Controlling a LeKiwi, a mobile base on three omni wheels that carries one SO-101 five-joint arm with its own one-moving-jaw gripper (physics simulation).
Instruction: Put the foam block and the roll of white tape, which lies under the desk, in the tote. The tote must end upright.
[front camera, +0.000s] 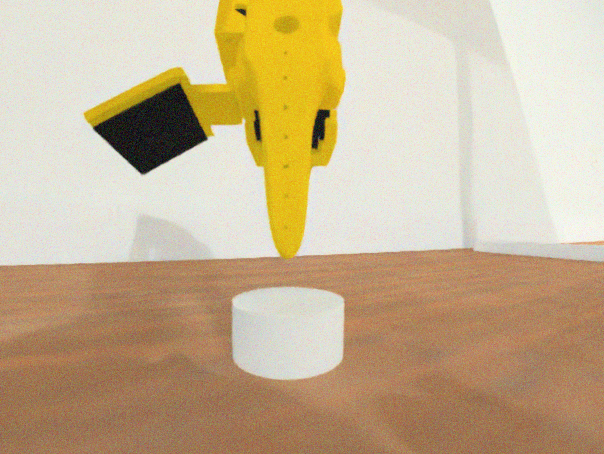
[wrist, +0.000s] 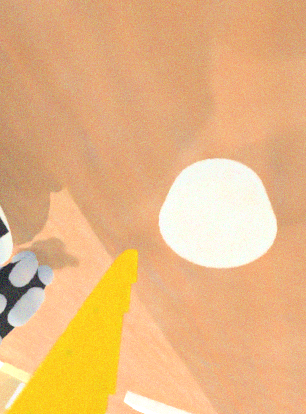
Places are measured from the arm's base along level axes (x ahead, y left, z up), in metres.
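Pixels of known places: hand, tool point: (front camera: 287, 245) (wrist: 137, 261).
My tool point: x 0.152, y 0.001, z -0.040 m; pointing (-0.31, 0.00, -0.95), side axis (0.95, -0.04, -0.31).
Note:
Behind a point stands the place of what it marks.
The roll of white tape (front camera: 288, 335) @[y 0.001, x 0.152, z -0.073 m] (wrist: 218, 215) @[y 0.010, x 0.178, z -0.066 m] lies flat on the wooden floor, in the middle of the front view and right of centre in the wrist view. My gripper is open and empty. One yellow notched jaw shows in the wrist view, its tip to the lower left of the tape; the moving jaw is out of that picture. In the front view the jaw points down, its tip above the tape's top and apart from it. The foam block and the tote do not show in either view.
A pale wall (front camera: 400, 190) @[y -0.264, x 0.715, z 0.056 m] stands behind the tape, with a white skirting strip (front camera: 540, 251) @[y -0.499, x 0.565, z -0.079 m] at the right. In the wrist view a wheel with grey rollers (wrist: 26, 300) of my base shows at the left edge, and a white strip (wrist: 150, 403) @[y -0.674, x 0.131, z -0.080 m] at the bottom.

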